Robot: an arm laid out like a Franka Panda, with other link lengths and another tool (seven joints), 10 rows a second.
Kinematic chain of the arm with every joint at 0, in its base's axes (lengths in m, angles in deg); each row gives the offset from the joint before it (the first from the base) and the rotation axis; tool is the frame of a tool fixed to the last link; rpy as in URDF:
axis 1: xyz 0 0 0.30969 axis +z
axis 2: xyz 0 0 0 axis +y
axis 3: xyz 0 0 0.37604 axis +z
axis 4: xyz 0.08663 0 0 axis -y
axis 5: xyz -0.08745 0 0.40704 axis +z
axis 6: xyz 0 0 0 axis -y
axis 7: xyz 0.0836 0 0 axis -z
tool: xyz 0.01 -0.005 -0.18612 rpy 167.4 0 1.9
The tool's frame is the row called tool.
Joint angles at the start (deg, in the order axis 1, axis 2, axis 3, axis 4, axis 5, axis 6, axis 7): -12.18, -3.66, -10.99, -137.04, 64.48, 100.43, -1.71
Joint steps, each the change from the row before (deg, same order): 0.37, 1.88, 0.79, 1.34, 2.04, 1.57, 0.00; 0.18, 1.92, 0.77, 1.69, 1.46, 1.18, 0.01; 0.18, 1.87, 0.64, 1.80, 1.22, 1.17, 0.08; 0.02, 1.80, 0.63, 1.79, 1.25, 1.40, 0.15; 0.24, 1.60, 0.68, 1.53, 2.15, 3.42, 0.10; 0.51, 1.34, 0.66, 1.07, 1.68, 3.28, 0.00; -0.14, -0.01, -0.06, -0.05, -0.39, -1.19, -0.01
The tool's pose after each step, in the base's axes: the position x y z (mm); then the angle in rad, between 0 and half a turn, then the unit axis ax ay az. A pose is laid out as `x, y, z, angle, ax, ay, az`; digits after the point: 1 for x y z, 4 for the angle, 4 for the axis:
495.3, -41.5, 329.3, 2.2303, -0.8958, 0.4081, 0.1764
511.5, -40.0, 325.4, 2.2283, -0.8940, 0.4143, 0.1707
527.5, -39.6, 322.0, 2.2284, -0.8924, 0.4202, 0.1643
543.6, -41.1, 318.7, 2.2289, -0.8898, 0.4290, 0.1558
562.8, -45.2, 314.2, 2.2346, -0.8831, 0.4498, 0.1338
577.7, -45.5, 308.0, 2.2464, -0.8773, 0.4655, 0.1164
575.0, -43.8, 308.4, 2.2406, -0.8794, 0.4596, 0.1243

